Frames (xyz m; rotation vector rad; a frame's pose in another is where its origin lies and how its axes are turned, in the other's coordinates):
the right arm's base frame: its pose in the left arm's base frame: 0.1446 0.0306 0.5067 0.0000 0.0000 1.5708
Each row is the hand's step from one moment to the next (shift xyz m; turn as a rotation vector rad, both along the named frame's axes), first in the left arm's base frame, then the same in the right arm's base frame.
Working: the left arm's base frame: its pose in the right arm's base frame: -0.0306 0.1446 -0.5067 0.0000 0.0000 -1.5708

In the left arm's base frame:
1: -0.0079 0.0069 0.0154 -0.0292 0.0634 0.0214
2: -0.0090 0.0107 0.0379 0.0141 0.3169 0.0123
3: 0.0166 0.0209 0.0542 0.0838 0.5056 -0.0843
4: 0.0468 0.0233 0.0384 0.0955 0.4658 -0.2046
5: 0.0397 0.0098 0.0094 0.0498 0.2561 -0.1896
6: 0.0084 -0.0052 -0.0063 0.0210 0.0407 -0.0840
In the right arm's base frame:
1: 0.0069 0.0079 0.0154 0.0634 0.0292 0.0214
2: 0.0107 0.0090 0.0379 0.3169 -0.0141 0.0123
3: 0.0209 -0.0166 0.0542 0.5056 -0.0838 -0.0843
4: 0.0233 -0.0468 0.0384 0.4658 -0.0955 -0.2046
5: 0.0098 -0.0397 0.0094 0.2561 -0.0498 -0.1896
6: -0.0052 -0.0084 -0.0063 0.0407 -0.0210 -0.0840

